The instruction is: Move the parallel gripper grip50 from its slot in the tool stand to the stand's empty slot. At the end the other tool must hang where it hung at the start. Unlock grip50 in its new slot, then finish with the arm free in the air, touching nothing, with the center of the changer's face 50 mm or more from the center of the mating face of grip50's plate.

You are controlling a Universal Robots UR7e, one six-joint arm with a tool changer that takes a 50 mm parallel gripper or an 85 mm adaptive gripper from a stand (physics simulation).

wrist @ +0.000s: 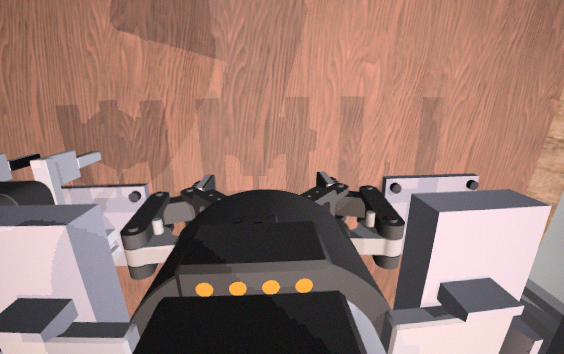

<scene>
A tool stand [470, 251]: 8 cm from the lens.
</scene>
